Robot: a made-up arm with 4 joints.
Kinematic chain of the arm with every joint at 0, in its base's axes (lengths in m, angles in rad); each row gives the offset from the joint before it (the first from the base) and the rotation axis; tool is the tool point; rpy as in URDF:
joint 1: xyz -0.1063 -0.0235 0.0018 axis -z
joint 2: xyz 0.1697 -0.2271 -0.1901 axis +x
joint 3: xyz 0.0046 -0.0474 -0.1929 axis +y
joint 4: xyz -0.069 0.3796 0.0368 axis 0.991 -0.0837 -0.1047
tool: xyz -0.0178 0.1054 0.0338 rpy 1.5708 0 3.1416
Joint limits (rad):
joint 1: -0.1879..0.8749
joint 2: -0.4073..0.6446
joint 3: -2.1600..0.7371
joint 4: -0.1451..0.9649
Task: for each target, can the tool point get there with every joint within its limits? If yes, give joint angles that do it. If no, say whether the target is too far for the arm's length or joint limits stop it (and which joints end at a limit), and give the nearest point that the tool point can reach.
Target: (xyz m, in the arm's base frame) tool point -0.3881 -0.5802 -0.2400
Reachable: no: joint limits stop it (at a limit: joint 1, joint 2, joint 3, joint 4) | nearest point 0.1015 -0.1193 -0.3618 | short by 0.683 m
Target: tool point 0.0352 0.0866 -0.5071
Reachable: yes | joints 0.4880 -0.1378 -1.3977 0.1694
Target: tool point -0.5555 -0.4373 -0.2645
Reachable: no: joint limits stop it (at a limit: joint 1, joint 2, joint 4) | nearest point -0.1044 0.0194 -0.4924 | short by 0.681 m
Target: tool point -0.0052 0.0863 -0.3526
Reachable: yes | joints 0.0950 -0.2991 0.0046 0.8484
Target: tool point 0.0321 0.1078 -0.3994
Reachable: yes | joints 0.1690 -0.3204 0.2433 0.2424
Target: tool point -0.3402 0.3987 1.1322
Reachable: no: too far | nearest point -0.0100 0.1569 0.0088 | short by 1.196 m
